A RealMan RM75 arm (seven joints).
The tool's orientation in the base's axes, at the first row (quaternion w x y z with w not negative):
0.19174 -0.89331 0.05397 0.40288
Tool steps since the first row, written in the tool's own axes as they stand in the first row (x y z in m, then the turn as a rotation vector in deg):
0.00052 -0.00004 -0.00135 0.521 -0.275 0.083
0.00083 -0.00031 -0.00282 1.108 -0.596 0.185
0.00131 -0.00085 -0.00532 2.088 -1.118 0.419
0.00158 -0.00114 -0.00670 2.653 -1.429 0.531
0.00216 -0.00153 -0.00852 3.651 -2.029 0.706
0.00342 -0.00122 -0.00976 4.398 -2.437 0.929
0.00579 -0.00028 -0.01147 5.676 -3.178 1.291
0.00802 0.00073 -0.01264 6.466 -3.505 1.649
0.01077 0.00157 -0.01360 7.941 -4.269 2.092
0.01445 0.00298 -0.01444 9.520 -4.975 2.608
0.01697 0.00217 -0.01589 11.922 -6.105 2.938
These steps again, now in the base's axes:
0.00130 -0.00045 0.00044 0.360 0.315 -0.354
0.00260 -0.00076 0.00118 0.762 0.684 -0.754
0.00481 -0.00120 0.00249 1.386 1.312 -1.464
0.00603 -0.00145 0.00320 1.764 1.675 -1.857
0.00779 -0.00176 0.00399 2.460 2.353 -2.522
0.00942 -0.00245 0.00371 2.907 2.858 -3.087
0.01197 -0.00383 0.00270 3.695 3.754 -4.030
0.01402 -0.00509 0.00145 4.056 4.239 -4.732
0.01632 -0.00607 -0.00026 4.926 5.199 -5.863
0.01902 -0.00748 -0.00290 5.799 6.140 -7.131
0.02193 -0.00715 -0.00365 7.460 7.447 -8.771

